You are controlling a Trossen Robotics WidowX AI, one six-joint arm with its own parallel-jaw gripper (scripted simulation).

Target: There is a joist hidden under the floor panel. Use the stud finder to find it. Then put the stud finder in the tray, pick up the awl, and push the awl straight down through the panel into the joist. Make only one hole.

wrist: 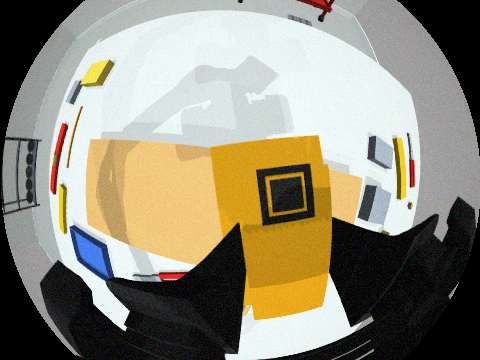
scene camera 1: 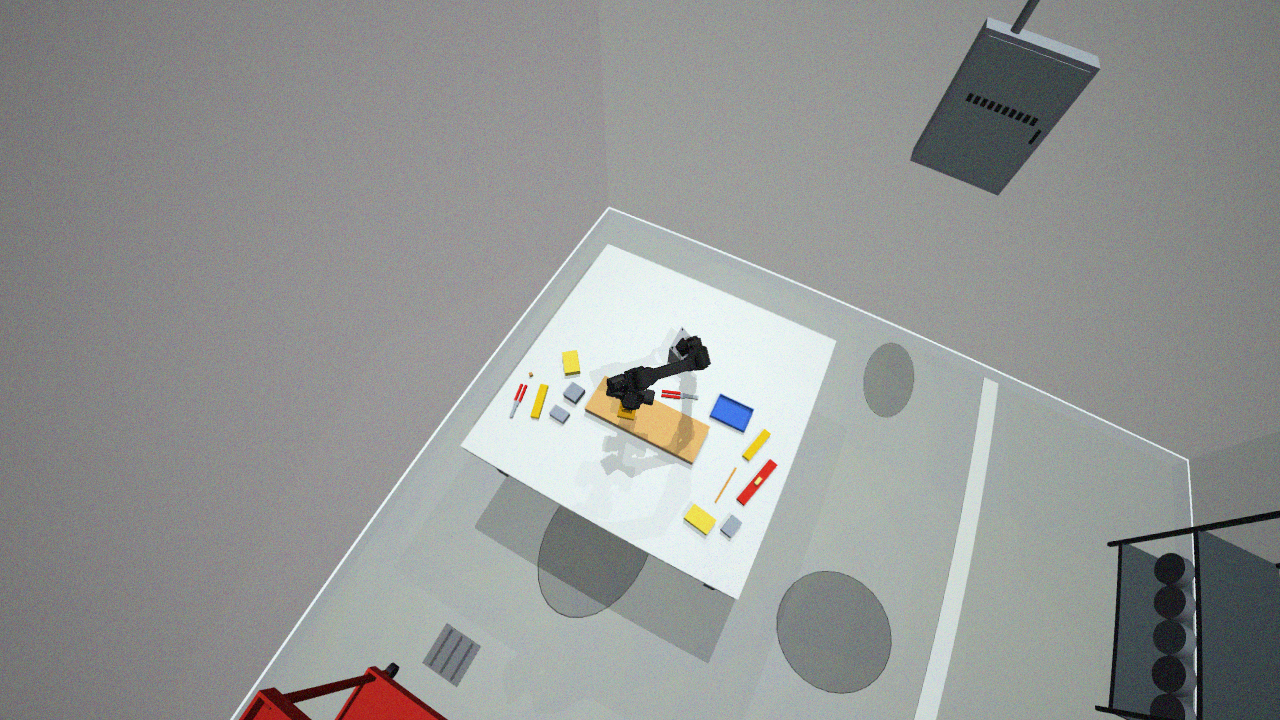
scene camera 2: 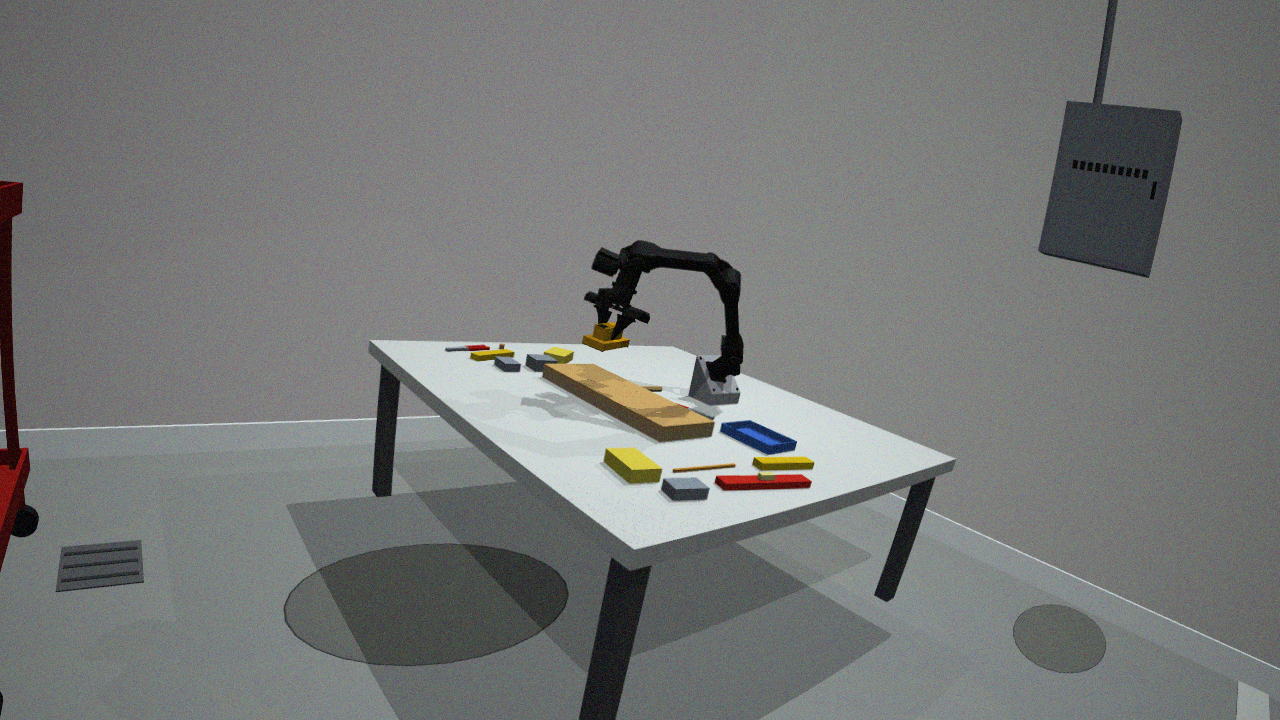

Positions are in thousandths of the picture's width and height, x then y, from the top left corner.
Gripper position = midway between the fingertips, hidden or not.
Observation:
In view: the gripper (scene camera 2: 473, 469), a stud finder (scene camera 2: 469, 473) and a red level (scene camera 2: 597, 667).
The stud finder is seen too in the wrist view (wrist: 580, 529). The gripper also shows in the wrist view (wrist: 580, 621).

